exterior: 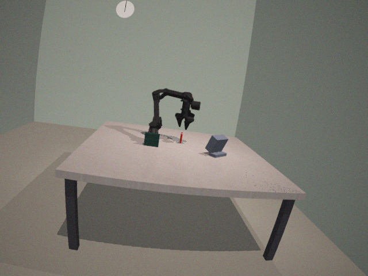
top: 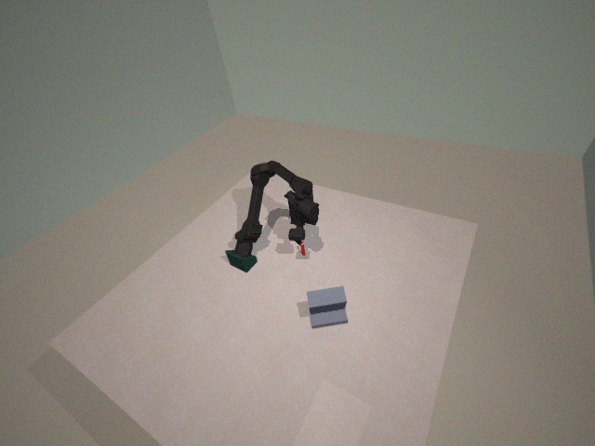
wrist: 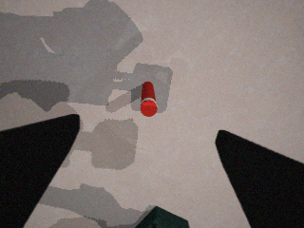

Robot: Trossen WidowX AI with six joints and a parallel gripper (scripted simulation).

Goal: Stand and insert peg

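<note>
Now: gripper tip 60 mm above the red peg. From my gripper tip the other things lie so: low foot 250 mm to the right, 220 mm ahead, 110 mm below; grey sloped panel 230 mm to the right, 210 mm ahead, 30 mm below.
</note>
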